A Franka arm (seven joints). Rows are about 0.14 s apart.
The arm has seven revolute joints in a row. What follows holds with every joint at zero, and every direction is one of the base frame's.
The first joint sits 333 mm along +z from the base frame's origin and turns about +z.
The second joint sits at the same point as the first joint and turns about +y.
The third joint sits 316 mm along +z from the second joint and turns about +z.
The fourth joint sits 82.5 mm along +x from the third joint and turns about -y.
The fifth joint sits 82.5 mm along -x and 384 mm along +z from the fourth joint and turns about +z.
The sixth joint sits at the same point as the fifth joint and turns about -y.
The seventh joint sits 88 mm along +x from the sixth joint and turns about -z.
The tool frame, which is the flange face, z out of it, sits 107 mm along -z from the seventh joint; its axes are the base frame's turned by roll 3.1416, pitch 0 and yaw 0 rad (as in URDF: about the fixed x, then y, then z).
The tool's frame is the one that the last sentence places.
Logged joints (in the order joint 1, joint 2, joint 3, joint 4, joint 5, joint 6, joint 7), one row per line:
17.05, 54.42, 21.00, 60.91, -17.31, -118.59, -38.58
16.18, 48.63, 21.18, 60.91, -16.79, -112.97, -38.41
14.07, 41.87, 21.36, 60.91, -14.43, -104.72, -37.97
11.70, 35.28, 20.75, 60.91, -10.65, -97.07, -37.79
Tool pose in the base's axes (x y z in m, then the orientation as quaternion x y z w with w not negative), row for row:
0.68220, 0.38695, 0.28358, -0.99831, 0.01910, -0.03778, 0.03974
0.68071, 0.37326, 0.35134, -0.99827, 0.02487, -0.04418, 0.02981
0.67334, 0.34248, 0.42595, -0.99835, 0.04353, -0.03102, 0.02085
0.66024, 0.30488, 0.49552, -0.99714, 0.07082, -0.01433, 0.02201
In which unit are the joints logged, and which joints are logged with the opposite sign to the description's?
The joints are logged in degrees. Opposite sign: joint 4, joint 6, joint 7.
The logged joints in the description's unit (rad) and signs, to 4 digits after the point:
0.2976, 0.9498, 0.3665, -1.0631, -0.3021, 2.0698, 0.6733
0.2824, 0.8488, 0.3697, -1.0631, -0.2930, 1.9717, 0.6704
0.2456, 0.7308, 0.3728, -1.0631, -0.2519, 1.8277, 0.6627
0.2042, 0.6158, 0.3622, -1.0631, -0.1859, 1.6942, 0.6596

